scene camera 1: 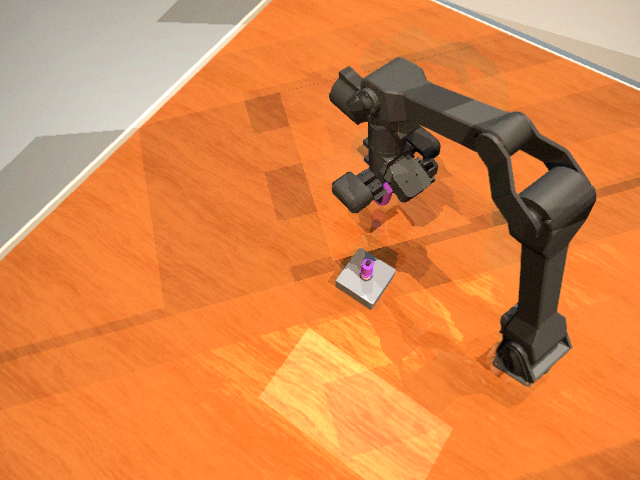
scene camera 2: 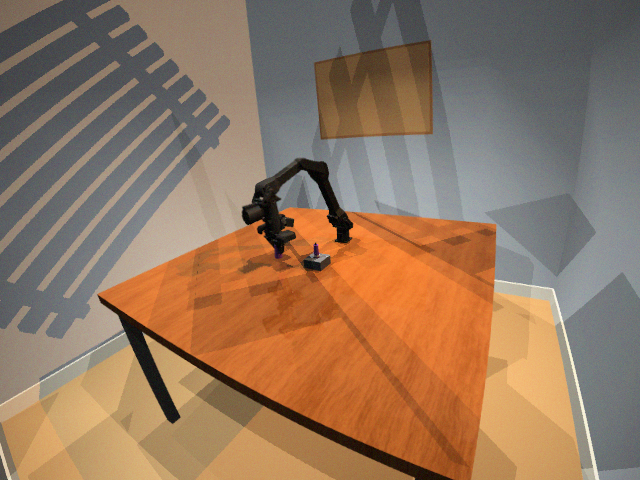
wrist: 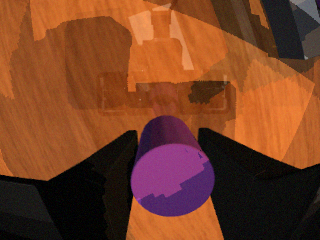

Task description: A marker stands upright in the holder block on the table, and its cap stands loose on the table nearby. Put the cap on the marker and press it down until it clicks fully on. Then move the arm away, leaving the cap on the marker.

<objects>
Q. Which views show the gripper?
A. Scene camera 1, scene camera 2 and the wrist view: all of them.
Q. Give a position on a purple cap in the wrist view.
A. At 171, 176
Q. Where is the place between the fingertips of the gripper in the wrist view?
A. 168, 138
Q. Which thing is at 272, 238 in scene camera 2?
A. The gripper.
</objects>
